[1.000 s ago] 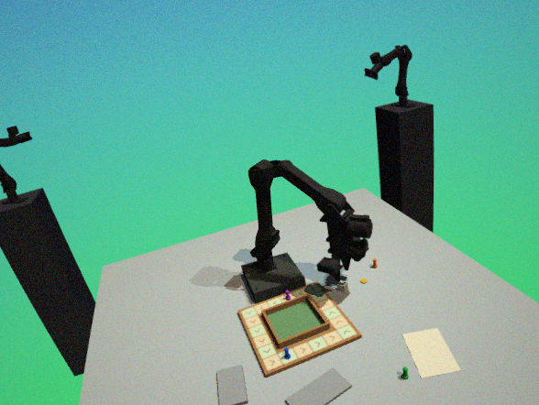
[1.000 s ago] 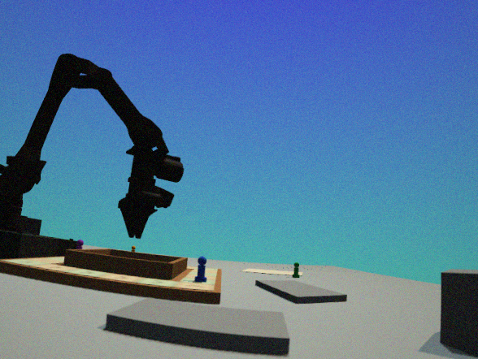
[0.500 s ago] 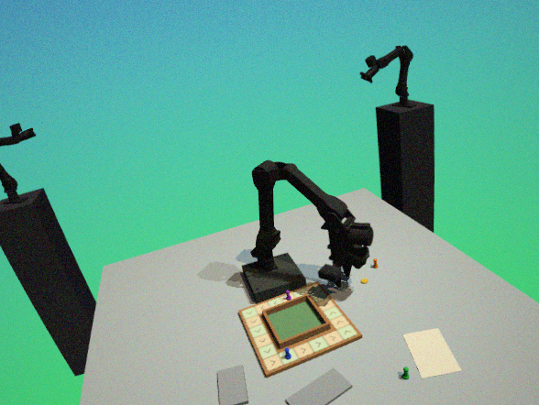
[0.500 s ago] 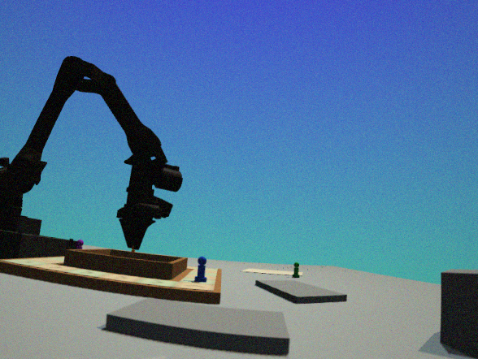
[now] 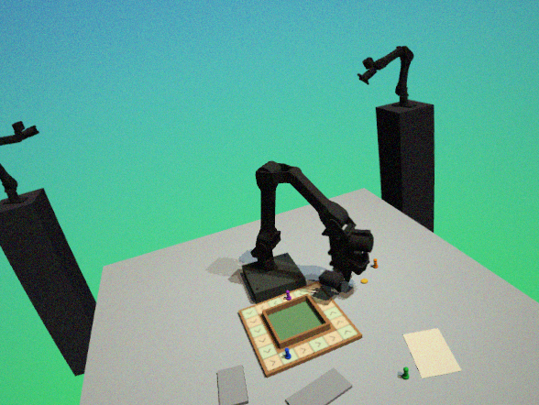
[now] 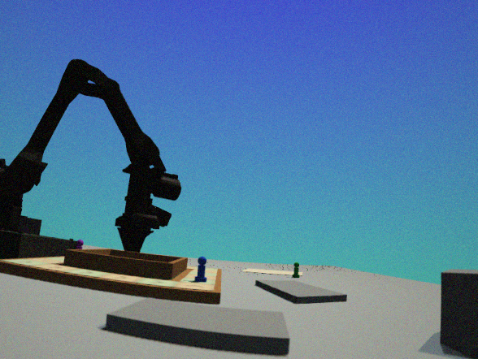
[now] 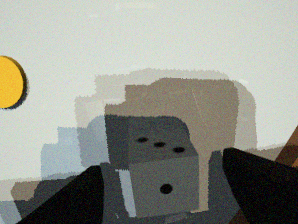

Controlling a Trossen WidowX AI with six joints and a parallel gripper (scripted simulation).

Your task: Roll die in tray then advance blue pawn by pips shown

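Now: the blue pawn 190 mm ahead of my gripper tip, 270 mm to the right of it and 20 mm above it. Round my gripper tip: orange pawn (50 mm behind, 150 mm to the left, 10 mm above); then white die (right at my gripper tip); then yellow disc (80 mm to the left, 10 mm below).
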